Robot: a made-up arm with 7 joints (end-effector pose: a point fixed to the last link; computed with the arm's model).
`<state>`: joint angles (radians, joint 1 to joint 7).
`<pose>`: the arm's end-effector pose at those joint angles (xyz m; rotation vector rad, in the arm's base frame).
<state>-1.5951 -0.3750 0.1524 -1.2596 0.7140 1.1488 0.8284</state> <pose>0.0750 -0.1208 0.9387 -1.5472 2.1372 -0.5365</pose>
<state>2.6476 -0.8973 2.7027 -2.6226 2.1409 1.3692 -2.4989</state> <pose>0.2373 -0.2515 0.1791 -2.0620 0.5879 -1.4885</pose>
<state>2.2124 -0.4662 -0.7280 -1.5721 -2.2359 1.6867 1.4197</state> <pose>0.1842 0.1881 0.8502 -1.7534 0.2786 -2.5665</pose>
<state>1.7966 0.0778 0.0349 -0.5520 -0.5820 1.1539 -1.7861</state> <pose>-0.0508 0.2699 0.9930 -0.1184 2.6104 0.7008</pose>
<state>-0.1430 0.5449 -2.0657 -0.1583 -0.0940 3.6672 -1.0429</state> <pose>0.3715 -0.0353 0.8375 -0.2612 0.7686 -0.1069</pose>
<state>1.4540 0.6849 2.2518 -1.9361 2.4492 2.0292 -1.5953</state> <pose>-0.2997 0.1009 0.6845 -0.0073 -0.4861 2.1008</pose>
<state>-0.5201 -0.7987 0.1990 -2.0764 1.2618 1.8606 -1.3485</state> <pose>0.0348 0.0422 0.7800 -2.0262 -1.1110 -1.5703</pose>
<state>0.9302 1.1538 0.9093 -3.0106 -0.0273 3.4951 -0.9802</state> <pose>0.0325 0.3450 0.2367 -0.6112 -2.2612 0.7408</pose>
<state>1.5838 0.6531 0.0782 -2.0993 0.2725 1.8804 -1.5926</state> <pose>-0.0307 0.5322 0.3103 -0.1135 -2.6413 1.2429</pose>
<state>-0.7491 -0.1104 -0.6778 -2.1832 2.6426 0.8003 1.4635</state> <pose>0.0505 -0.3434 0.6611 -0.2891 0.2965 0.3320</pose>
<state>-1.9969 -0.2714 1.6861 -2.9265 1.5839 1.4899 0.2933</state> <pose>0.2001 -0.0160 0.3943 -1.0211 1.5651 0.9828</pose>
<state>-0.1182 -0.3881 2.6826 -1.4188 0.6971 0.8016 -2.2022</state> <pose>-0.5018 0.1919 0.6064 1.9097 -1.5277 1.3833</pose>
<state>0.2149 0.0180 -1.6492 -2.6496 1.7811 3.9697 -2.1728</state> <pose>-0.0224 -0.1979 0.5757 1.9089 -1.3793 -0.5720</pose>
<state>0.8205 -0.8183 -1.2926 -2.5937 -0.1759 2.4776 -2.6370</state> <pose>0.1387 -0.3047 0.5134 1.0985 2.5967 0.9821</pose>
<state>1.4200 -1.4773 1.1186 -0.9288 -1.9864 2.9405 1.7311</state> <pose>-0.3656 -0.5858 0.3658 1.0590 -0.2107 -1.3155</pose>
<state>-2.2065 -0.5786 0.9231 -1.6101 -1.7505 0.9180 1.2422</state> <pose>0.2553 -0.1210 0.8363 -0.5215 -1.1768 -0.1466</pose>
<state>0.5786 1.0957 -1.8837 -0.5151 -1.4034 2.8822 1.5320</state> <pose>0.6460 0.2314 0.5638 0.6561 0.5282 1.5687</pose>
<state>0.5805 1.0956 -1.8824 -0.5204 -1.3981 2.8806 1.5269</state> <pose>0.6459 0.2317 0.5641 0.6597 0.5225 1.5678</pose>
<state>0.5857 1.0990 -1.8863 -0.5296 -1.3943 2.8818 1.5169</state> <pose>0.6458 0.2332 0.5627 0.6605 0.5232 1.5571</pose>
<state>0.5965 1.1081 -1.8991 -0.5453 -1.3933 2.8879 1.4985</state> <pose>0.6454 0.2367 0.5588 0.6563 0.5346 1.5295</pose>
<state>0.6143 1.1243 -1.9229 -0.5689 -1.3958 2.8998 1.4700</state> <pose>0.6444 0.2429 0.5518 0.6446 0.5583 1.4820</pose>
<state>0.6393 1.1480 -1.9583 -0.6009 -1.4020 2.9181 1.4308</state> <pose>0.6424 0.2520 0.5421 0.6238 0.5938 1.4134</pose>
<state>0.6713 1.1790 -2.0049 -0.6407 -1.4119 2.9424 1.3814</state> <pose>0.6385 0.2640 0.5301 0.5919 0.6381 1.3254</pose>
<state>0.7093 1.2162 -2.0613 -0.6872 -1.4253 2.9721 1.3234</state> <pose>0.6322 0.2790 0.5170 0.5479 0.6864 1.2215</pose>
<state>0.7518 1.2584 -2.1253 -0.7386 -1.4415 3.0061 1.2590</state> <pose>0.6228 0.2965 0.5034 0.4926 0.7336 1.1065</pose>
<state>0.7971 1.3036 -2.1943 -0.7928 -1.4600 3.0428 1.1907</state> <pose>0.6102 0.3160 0.4906 0.4278 0.7744 0.9861</pose>
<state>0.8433 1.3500 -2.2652 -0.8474 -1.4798 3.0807 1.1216</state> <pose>0.5944 0.3369 0.4788 0.3574 0.8055 0.8667</pose>
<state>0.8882 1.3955 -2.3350 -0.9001 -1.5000 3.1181 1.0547</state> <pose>0.5762 0.3580 0.4685 0.2861 0.8251 0.7536</pose>
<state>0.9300 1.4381 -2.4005 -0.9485 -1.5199 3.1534 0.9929</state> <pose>0.5567 0.3784 0.4597 0.2185 0.8340 0.6515</pose>
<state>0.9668 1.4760 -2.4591 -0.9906 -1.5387 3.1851 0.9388</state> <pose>0.5373 0.3967 0.4522 0.1584 0.8343 0.5638</pose>
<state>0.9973 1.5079 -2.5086 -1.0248 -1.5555 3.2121 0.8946</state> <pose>0.5197 0.4123 0.4460 0.1084 0.8298 0.4927</pose>
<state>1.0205 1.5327 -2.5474 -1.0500 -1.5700 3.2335 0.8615</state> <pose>0.5051 0.4244 0.4411 0.0697 0.8235 0.4387</pose>
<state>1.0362 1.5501 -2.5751 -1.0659 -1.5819 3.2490 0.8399</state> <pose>0.4946 0.4329 0.4376 0.0420 0.8182 0.4011</pose>
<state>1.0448 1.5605 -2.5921 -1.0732 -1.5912 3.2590 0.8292</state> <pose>0.4883 0.4379 0.4353 0.0246 0.8157 0.3783</pose>
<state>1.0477 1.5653 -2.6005 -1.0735 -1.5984 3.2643 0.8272</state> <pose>0.4858 0.4401 0.4340 0.0149 0.8160 0.3671</pose>
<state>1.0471 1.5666 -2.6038 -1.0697 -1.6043 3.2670 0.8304</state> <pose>0.4854 0.4406 0.4334 0.0100 0.8182 0.3626</pose>
